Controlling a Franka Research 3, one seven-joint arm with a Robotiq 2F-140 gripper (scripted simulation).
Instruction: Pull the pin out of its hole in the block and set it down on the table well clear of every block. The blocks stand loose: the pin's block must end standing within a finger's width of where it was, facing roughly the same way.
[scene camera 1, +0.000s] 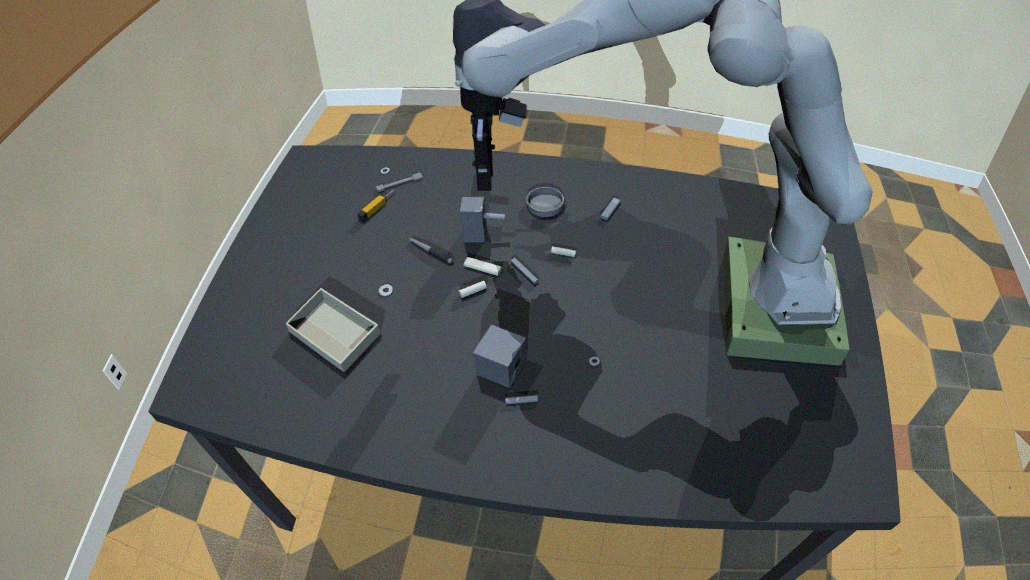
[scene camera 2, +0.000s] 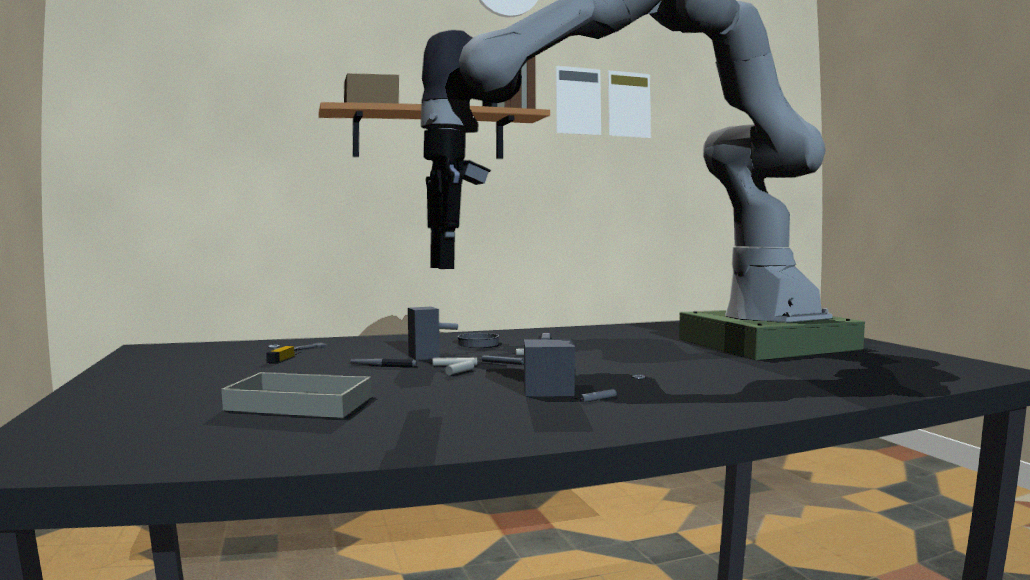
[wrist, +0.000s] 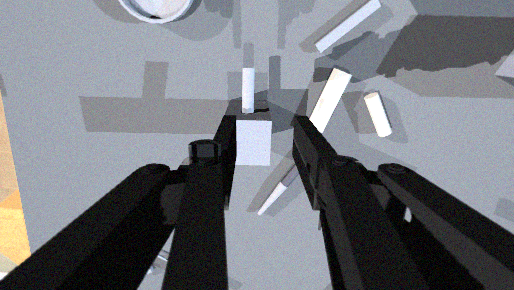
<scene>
The gripper shows in scene camera 1 (485, 182), in scene camera 2 and in the wrist view. One and the same spot on the gripper: (scene camera 2: 443, 240) is (wrist: 307, 183).
</scene>
